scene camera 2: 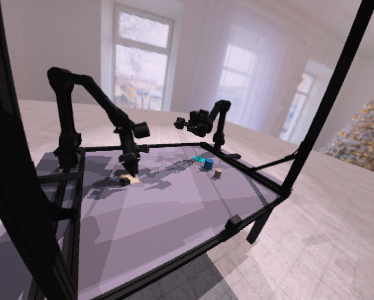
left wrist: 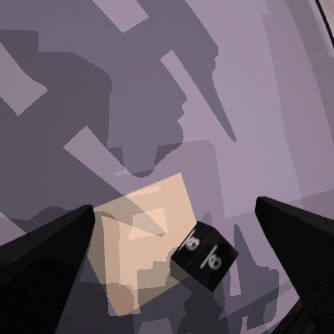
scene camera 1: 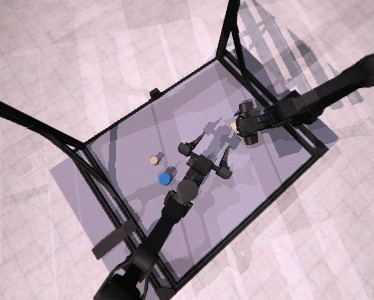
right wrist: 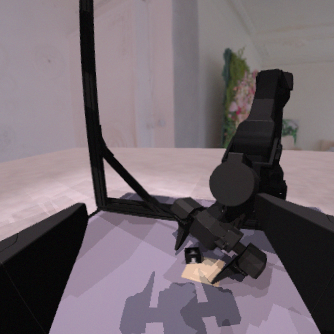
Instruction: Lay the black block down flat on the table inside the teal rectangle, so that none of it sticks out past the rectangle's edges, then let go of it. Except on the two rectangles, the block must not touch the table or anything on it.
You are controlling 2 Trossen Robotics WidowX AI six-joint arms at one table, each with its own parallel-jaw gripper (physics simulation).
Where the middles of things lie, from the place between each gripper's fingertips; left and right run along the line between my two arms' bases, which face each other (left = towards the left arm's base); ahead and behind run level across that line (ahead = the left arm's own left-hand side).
I see my right gripper 250 mm above the tan rectangle (left wrist: 133,236) and 230 mm to the right of it. The rest, counted from my right hand: black block (left wrist: 204,253): 260 mm to the left, 240 mm below, 30 mm behind.
The tan rectangle lies 2 cm to the left of my left hand, 2 cm below it and 2 cm ahead of it. Also, from my left hand: black block (5 cm to the left, 1 cm below, 1 cm behind).
